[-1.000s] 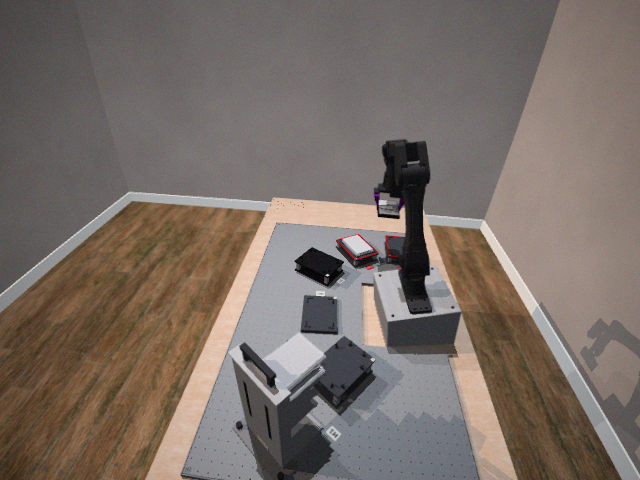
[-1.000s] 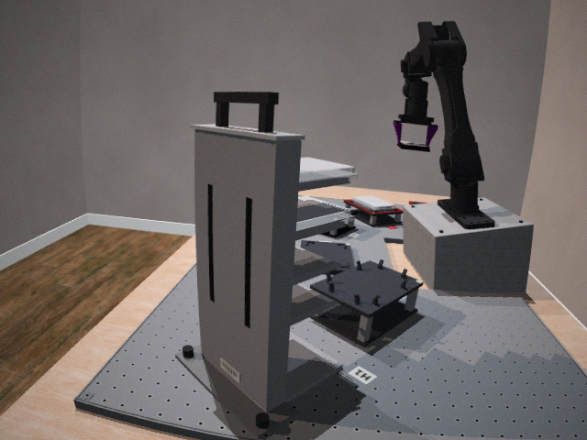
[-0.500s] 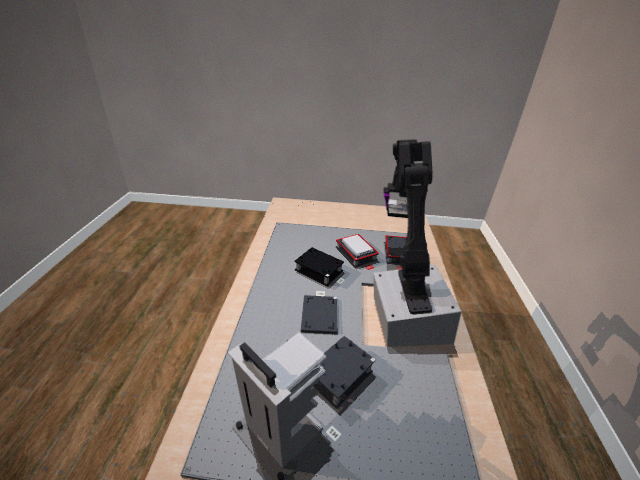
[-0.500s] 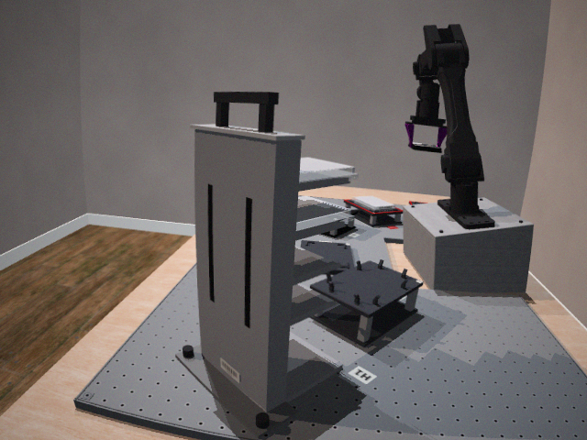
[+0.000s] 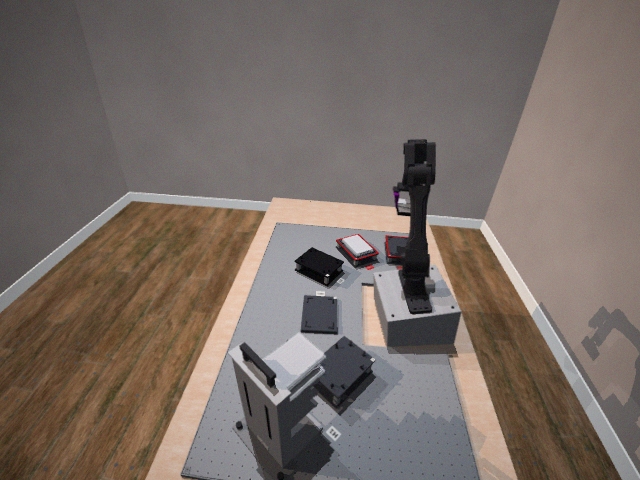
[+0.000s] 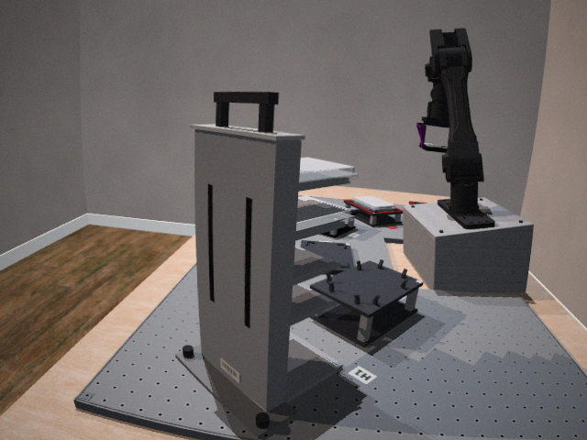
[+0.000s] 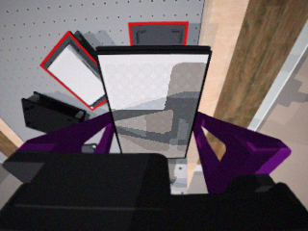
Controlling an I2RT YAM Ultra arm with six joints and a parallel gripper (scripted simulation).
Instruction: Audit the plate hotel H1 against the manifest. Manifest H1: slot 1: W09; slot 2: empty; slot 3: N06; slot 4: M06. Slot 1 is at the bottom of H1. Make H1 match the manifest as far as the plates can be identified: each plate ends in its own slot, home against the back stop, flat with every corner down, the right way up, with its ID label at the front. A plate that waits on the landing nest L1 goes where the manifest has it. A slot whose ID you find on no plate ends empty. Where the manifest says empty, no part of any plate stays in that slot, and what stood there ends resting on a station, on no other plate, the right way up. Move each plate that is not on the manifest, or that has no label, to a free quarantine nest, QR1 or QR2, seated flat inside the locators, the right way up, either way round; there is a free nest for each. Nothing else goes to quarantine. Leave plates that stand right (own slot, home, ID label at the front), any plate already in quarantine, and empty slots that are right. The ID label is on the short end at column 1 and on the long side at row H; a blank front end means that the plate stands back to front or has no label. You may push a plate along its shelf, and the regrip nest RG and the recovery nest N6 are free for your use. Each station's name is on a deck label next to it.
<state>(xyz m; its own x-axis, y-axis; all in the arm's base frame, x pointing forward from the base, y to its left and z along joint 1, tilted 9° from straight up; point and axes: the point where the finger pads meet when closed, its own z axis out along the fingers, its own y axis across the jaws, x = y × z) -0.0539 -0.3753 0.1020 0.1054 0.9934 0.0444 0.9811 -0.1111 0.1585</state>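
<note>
Now: hand 1 cm past the red-edged nest and 21 cm above it. Also, from my hand: black raised nest: 35 cm ahead, 13 cm to the left, 20 cm below; dark plate: right at my hand; red-rimmed nest: 18 cm ahead, 1 cm to the left, 21 cm below.
</note>
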